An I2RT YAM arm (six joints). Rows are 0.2 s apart.
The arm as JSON. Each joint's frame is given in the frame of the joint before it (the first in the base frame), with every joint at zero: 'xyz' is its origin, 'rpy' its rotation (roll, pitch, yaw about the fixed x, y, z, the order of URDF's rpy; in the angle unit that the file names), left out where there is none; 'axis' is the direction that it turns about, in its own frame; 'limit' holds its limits. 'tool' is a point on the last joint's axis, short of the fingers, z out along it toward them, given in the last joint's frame.
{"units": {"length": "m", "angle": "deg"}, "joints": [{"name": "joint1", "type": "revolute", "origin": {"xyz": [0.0, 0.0, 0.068]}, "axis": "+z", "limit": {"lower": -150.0, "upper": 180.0}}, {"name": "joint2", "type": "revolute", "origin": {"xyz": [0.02, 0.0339, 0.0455], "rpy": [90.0, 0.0, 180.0]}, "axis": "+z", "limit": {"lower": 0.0, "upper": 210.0}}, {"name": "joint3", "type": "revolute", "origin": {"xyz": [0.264, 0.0, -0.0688], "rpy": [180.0, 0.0, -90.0]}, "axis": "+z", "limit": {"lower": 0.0, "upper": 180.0}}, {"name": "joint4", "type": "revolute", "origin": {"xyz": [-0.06, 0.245, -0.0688]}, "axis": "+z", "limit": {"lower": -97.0, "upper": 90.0}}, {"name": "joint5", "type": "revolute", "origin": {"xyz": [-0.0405, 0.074, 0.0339], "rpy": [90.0, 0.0, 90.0]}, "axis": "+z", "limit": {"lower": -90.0, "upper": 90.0}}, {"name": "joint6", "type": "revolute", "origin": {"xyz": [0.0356, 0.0, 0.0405], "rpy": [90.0, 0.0, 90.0]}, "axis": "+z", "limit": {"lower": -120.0, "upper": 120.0}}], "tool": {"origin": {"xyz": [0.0, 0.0, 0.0], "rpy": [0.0, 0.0, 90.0]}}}
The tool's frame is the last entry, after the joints.
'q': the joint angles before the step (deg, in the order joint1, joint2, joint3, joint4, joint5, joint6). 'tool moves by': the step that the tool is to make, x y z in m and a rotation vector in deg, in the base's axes. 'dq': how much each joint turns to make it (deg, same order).
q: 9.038, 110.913, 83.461, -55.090, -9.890, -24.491
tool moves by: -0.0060, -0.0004, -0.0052, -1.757, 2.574, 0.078
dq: 0.213, 0.107, -0.907, -1.808, 1.332, -0.006
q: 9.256, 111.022, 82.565, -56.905, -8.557, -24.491
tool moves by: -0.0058, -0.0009, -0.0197, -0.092, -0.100, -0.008
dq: 0.018, 0.001, -4.681, 4.768, 0.109, 0.017
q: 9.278, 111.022, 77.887, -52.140, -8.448, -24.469
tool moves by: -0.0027, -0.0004, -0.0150, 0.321, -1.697, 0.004
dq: 0.002, -0.010, -3.749, 5.466, -0.043, 0.002
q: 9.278, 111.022, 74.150, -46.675, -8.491, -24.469
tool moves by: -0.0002, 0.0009, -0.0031, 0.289, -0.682, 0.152
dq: 0.130, 0.006, -0.805, 1.530, -0.176, -0.001
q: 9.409, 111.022, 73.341, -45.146, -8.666, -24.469
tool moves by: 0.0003, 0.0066, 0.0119, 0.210, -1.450, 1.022
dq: 1.032, -1.215, 1.141, -0.892, 0.044, 0.004
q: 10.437, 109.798, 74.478, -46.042, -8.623, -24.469
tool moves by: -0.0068, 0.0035, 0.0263, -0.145, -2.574, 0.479
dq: 0.823, -4.018, 0.763, -2.246, 0.677, 0.233
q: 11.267, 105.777, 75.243, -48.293, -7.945, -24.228
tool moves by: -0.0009, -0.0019, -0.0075, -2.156, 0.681, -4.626
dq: 0.009, 0.434, -1.123, 0.946, 2.821, 4.205
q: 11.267, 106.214, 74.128, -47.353, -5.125, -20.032
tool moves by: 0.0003, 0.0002, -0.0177, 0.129, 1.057, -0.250
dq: -0.006, 1.748, -1.887, 2.651, -0.285, 0.299
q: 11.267, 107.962, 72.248, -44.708, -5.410, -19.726
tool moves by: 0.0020, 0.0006, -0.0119, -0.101, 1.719, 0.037
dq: 0.008, 2.032, -0.035, 0.362, -0.239, 0.007
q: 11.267, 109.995, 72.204, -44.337, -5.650, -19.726
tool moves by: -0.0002, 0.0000, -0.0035, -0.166, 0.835, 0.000
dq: 0.006, 0.575, -0.015, -0.260, 0.000, 0.006
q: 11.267, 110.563, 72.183, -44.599, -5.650, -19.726
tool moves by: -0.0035, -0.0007, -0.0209, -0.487, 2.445, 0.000
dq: 0.000, 2.229, -2.001, 1.737, 0.000, 0.000
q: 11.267, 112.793, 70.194, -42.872, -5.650, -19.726
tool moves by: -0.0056, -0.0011, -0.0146, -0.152, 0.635, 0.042
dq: 0.005, 0.775, -2.682, 2.801, 0.022, -0.039
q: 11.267, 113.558, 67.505, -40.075, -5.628, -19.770
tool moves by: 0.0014, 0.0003, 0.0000, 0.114, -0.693, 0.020
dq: 0.006, 0.030, 0.018, 0.712, 0.023, -0.016
